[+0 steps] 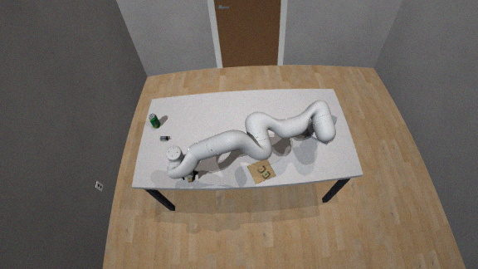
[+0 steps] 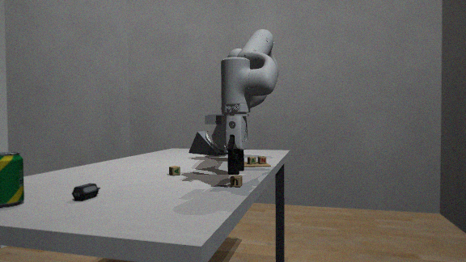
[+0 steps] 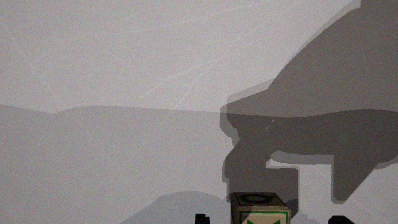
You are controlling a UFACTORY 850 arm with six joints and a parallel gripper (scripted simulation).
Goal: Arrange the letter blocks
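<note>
Now: the mat 45 cm behind my hand, 10 cm to the right of it and 5 cm below it. Also, from my hand: can: 43 cm to the right, 38 cm ahead, 1 cm above; black object: 30 cm to the right, 26 cm ahead, 4 cm below.
</note>
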